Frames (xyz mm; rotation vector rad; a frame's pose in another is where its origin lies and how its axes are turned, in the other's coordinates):
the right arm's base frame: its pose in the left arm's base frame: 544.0 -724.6 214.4 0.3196 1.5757 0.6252
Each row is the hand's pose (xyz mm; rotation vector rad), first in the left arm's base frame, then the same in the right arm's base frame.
Working: the left arm's base frame: its pose in the right arm's base frame: 639.9 553.6 -388.6 -0.3196 -1.5757 -0.6252

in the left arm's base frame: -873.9 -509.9 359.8 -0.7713 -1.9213 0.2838
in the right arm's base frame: 160.6 486.8 -1347.2 1.5856 2.0857 0.4695
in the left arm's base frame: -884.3 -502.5 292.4 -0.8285 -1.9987 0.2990
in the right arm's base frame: 221.5 456.4 -1355.8 1.5883 1.9814 0.4484
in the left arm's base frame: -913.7 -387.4 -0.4 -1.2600 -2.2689 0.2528
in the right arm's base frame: 530.1 388.8 -1361.1 1.5728 1.4525 0.5365
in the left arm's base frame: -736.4 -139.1 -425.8 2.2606 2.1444 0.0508
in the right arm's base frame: 998.3 320.5 -1137.0 1.5075 0.5616 0.9617
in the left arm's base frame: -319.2 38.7 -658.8 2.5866 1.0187 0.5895
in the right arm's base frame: 1241.3 264.7 -692.3 1.2428 -0.2197 1.5945
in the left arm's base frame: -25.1 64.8 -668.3 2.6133 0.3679 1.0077
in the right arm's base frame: 1230.0 232.5 -398.9 0.9112 -0.5712 2.0112
